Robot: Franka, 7 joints.
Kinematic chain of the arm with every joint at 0, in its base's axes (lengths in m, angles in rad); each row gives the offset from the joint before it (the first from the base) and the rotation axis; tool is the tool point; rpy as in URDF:
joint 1: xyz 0 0 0.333 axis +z
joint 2: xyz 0 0 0 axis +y
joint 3: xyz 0 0 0.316 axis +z
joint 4: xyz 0.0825 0 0 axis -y
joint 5: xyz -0.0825 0 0.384 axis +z
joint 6: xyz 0 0 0 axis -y
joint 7: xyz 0.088 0 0 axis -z
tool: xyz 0 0 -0.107 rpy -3.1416 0 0
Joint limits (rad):
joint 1: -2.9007..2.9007
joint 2: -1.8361..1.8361
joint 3: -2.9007..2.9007
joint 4: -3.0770..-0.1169
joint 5: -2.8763..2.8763
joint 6: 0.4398..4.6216
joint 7: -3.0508..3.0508
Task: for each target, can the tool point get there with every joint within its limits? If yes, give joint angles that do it. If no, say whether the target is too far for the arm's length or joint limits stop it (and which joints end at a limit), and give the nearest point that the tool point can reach.
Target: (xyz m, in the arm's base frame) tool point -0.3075 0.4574 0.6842
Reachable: yes | joints -0.0659 -0.2574 2.3258 -1.6444 -1.9859 0.9118 -0.4021
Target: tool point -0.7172 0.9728 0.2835
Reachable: no: too far | nearest point -0.5087 0.6899 0.2979 | short by 0.352 m
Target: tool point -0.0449 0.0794 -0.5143
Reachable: no: joint limits stop it (at a limit: joint 2) | nearest point -0.0688 0.1217 -0.3410 | short by 0.180 m
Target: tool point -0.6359 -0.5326 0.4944
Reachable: yes | joints -2.0923 1.4023 -1.7619 -0.7191 -0.3196 3.1025 -1.8123
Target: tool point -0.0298 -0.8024 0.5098
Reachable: yes | joints -1.4668 1.0272 -0.0822 -0.5274 -1.4232 1.7245 -1.4238
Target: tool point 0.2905 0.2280 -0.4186
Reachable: no: joint limits stop it (at a limit: joint 2) | nearest point 0.2832 0.2223 -0.3552 | short by 0.064 m
